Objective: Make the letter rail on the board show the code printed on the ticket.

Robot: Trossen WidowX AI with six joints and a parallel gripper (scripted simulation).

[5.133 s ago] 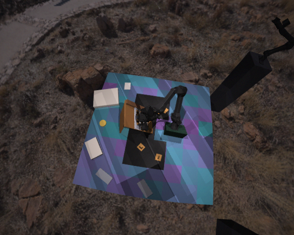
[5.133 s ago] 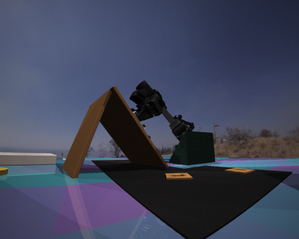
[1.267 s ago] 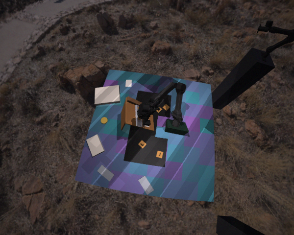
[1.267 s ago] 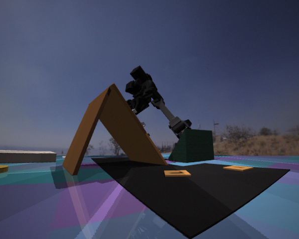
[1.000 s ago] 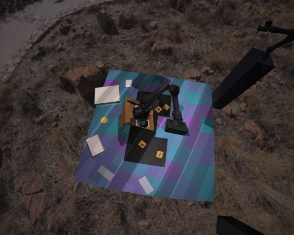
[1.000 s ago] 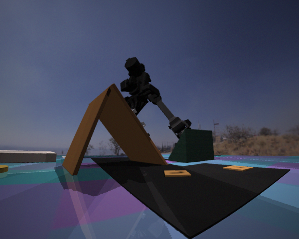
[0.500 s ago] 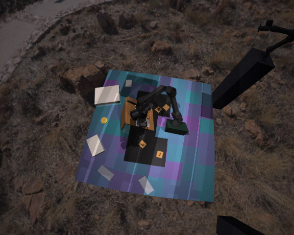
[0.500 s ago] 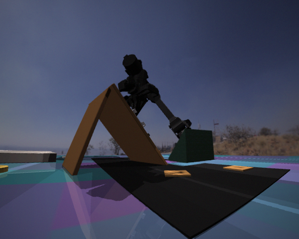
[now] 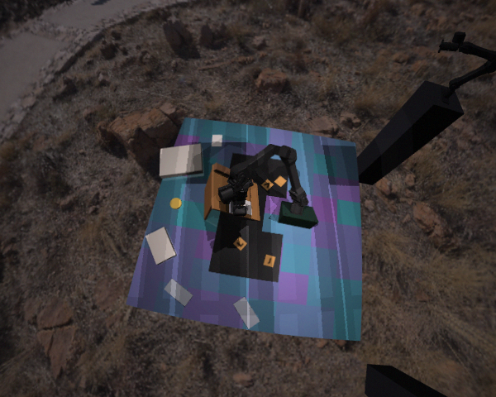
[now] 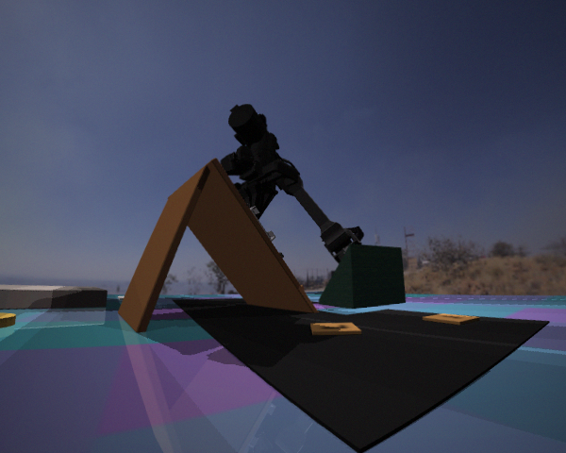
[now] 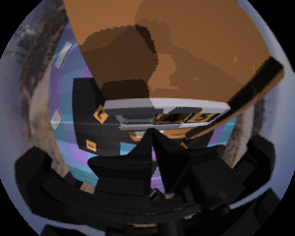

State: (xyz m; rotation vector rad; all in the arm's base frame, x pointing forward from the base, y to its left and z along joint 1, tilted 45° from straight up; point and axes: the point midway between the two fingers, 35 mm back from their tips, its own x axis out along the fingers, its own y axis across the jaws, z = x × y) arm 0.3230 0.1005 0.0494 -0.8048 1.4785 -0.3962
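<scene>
Now: gripper tip 20 mm short of the letter tile, 30 mm to the left of it and 20 mm above it. Round my gripper tip: black mat (120 mm behind, 30 mm to the right, 180 mm below); then yellow disc (380 mm ahead, 20 mm to the left, 170 mm below); then white ticket (50 mm behind, 20 mm to the right, 90 mm below).
</scene>
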